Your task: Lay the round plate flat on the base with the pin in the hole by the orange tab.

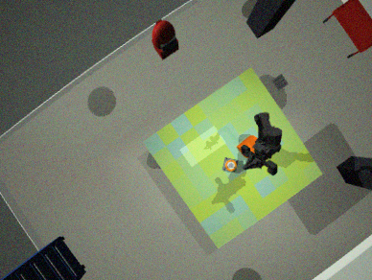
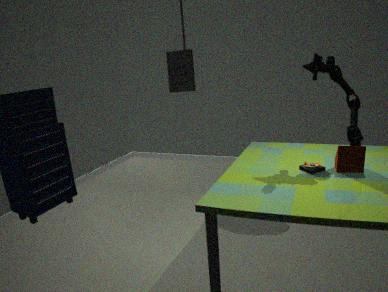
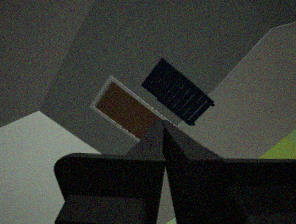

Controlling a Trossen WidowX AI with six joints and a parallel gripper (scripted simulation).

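Now: gripper tip 5 cm past the round plate, 17 cm to the right of it and 63 cm above it. Also, from my gripper tip: dark square base: 8 cm behind, 18 cm to the left, 65 cm below.
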